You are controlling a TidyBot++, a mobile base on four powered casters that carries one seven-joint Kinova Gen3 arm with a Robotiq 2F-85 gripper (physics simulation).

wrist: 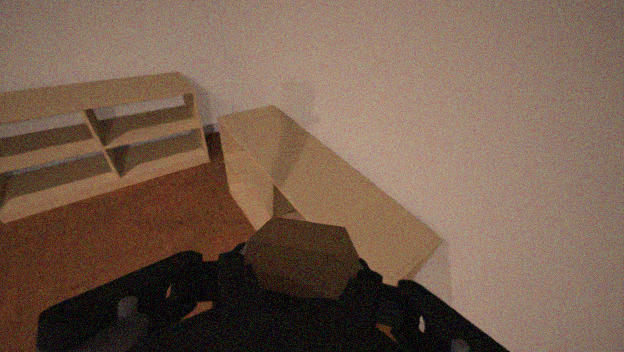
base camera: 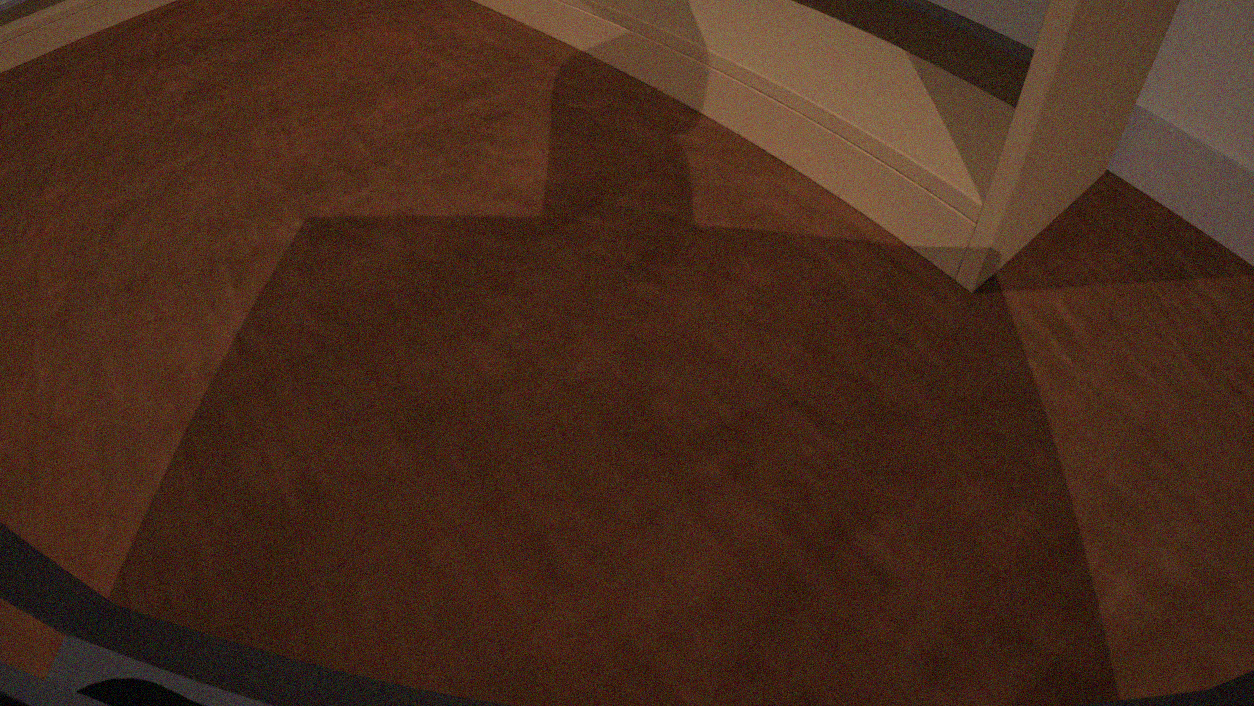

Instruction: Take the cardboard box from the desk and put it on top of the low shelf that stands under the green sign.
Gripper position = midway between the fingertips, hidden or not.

Scene:
my gripper: wrist 301, 257; not seen in the base camera view (out of frame)
brown cardboard box: wrist 303, 259; not seen in the base camera view (out of frame)

